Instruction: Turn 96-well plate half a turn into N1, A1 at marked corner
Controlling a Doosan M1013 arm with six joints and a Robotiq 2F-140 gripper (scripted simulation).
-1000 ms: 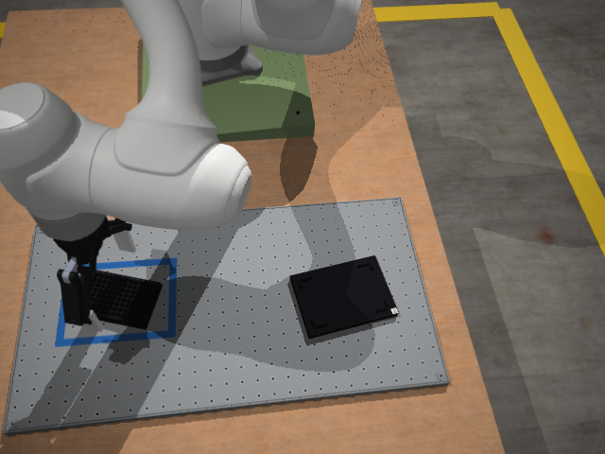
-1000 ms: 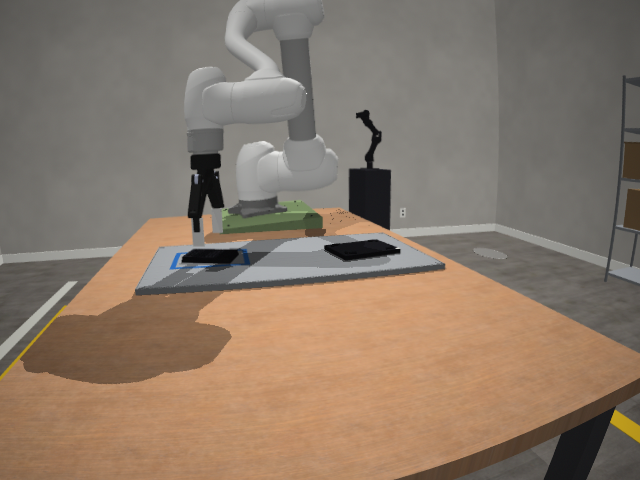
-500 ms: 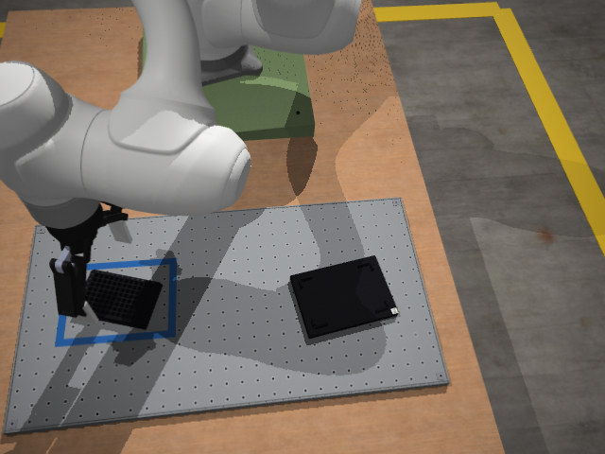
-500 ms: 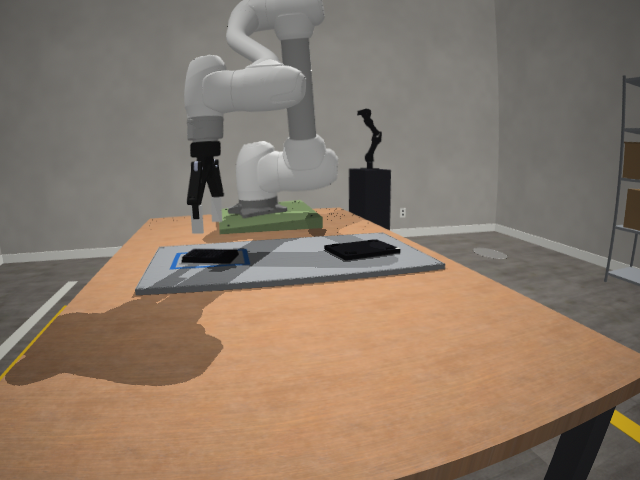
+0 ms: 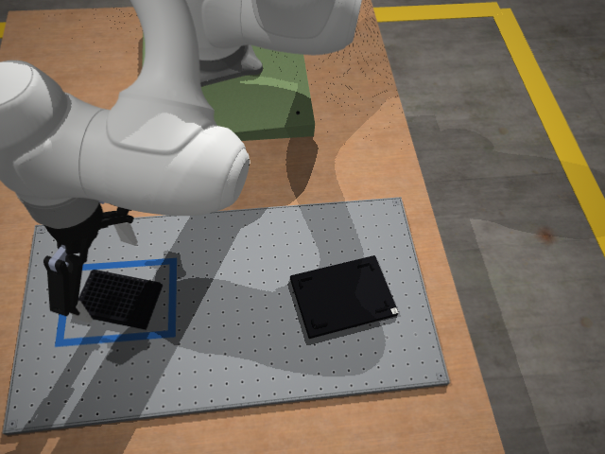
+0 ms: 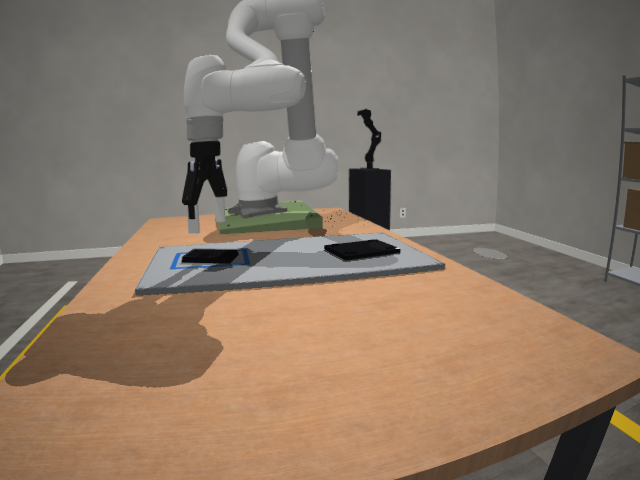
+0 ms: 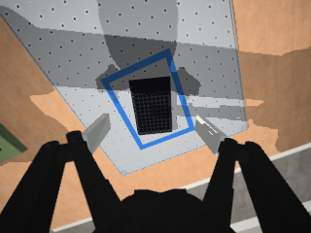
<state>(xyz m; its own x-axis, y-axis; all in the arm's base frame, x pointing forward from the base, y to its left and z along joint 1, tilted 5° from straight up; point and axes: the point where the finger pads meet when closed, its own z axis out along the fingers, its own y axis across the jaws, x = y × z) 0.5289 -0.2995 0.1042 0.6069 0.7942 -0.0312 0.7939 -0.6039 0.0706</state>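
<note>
My gripper is now 80 mm above the black 96-well plate. The rest, counted from my hand: black plate nest N1 (370 mm to the left, 110 mm ahead, 80 mm below); then white A1 mark (450 mm to the left, 170 mm ahead, 80 mm below).
</note>
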